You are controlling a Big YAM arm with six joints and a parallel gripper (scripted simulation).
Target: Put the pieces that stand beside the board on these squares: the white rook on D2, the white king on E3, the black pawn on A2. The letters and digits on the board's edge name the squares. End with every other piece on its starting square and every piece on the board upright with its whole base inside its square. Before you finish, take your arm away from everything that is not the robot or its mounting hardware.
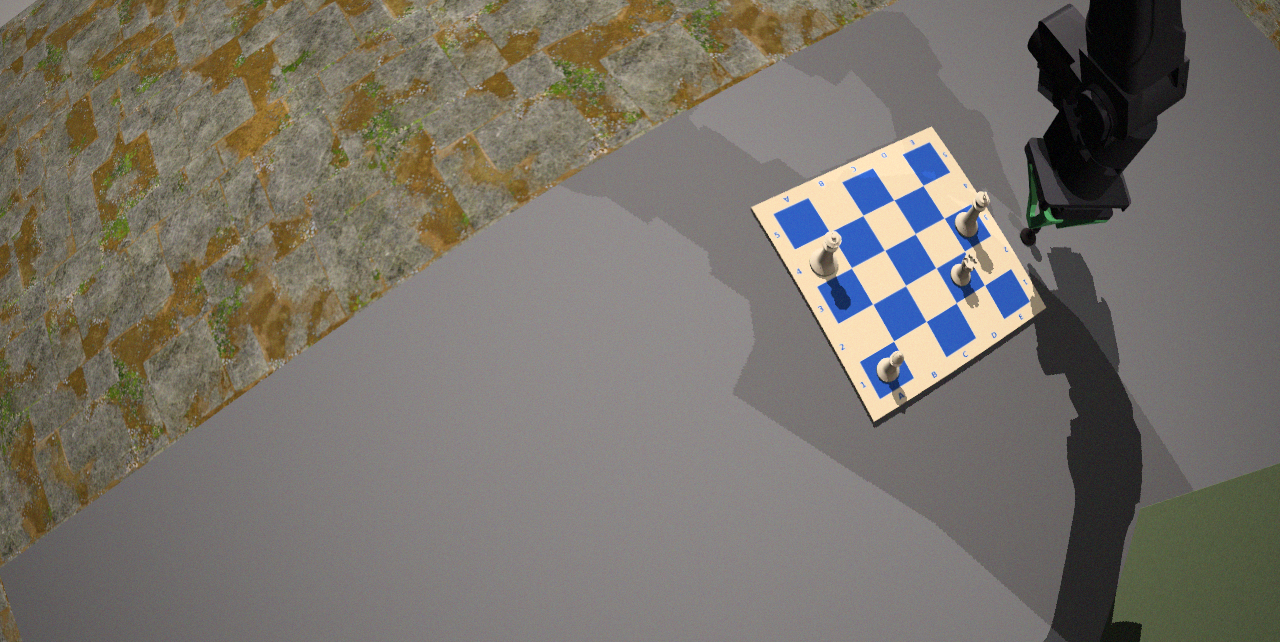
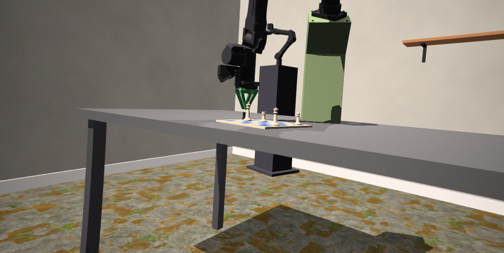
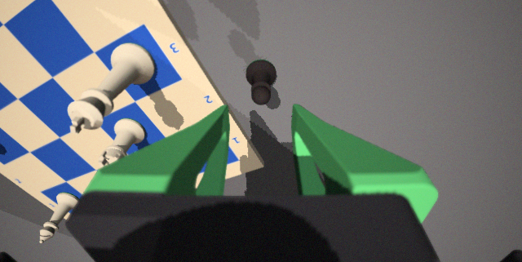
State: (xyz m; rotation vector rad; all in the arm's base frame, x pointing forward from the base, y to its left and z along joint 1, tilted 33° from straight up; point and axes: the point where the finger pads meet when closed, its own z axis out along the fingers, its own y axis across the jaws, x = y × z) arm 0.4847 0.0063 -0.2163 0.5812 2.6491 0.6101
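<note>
My hand is 40 mm above the black pawn. Round my hand: board: 140 mm to the left, 50 mm below, 30 mm ahead; white pawn: 210 mm to the left, 50 mm behind, 20 mm below; white king: 70 mm to the left, 40 mm ahead, 10 mm below.
</note>
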